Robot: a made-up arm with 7 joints. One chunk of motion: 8 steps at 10 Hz.
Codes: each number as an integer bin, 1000 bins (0 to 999) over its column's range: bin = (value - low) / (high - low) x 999, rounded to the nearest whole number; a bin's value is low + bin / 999 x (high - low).
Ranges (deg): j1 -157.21..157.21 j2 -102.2..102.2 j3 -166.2..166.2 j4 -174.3..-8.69 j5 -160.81..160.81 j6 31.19..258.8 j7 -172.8..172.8
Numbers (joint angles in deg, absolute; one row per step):
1: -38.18 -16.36 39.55 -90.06 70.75 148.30 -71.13
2: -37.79 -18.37 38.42 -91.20 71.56 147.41 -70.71
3: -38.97 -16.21 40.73 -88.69 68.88 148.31 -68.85
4: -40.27 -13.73 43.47 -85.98 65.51 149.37 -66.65
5: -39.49 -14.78 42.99 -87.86 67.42 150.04 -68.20
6: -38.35 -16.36 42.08 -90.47 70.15 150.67 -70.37
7: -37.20 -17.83 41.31 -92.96 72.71 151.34 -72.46
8: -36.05 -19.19 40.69 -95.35 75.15 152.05 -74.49
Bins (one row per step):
1: 378 420 618 508 719 514 294
2: 379 410 615 501 722 510 295
3: 376 420 622 516 713 514 300
4: 372 432 630 533 703 519 307
5: 374 427 629 521 709 522 302
6: 378 420 626 506 717 524 296
7: 381 412 624 491 725 527 290
8: 385 406 622 476 733 530 284

